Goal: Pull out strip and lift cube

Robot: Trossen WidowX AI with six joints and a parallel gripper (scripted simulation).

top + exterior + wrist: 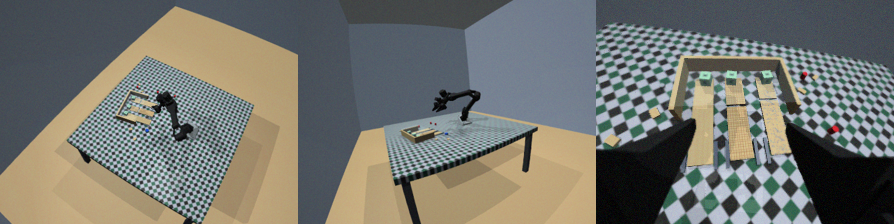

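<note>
Now: gripper tip 30 mm past the blue disc, 160 mm to the right of it and 200 mm above it.
</note>
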